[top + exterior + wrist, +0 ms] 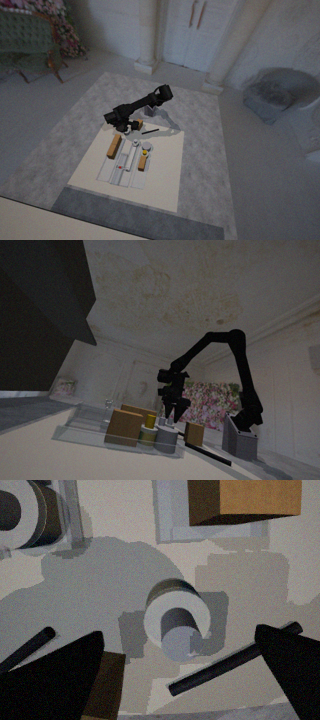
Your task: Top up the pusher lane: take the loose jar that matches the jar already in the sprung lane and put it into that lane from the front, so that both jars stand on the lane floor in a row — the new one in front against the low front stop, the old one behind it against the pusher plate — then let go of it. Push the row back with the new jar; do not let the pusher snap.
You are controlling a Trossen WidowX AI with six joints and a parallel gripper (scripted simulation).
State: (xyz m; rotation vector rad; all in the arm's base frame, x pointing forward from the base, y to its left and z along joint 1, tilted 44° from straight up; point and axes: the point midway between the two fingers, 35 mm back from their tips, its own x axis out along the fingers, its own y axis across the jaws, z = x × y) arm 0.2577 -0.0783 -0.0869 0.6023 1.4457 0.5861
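My gripper tip is 180 mm to the right of the large grey cylinder, 80 mm short of it and 30 mm above it. Round my gripper tip: clear lane (230 mm ahead, 80 mm to the left, 40 mm below); then red mark (260 mm ahead, 70 mm to the left, 10 mm above).
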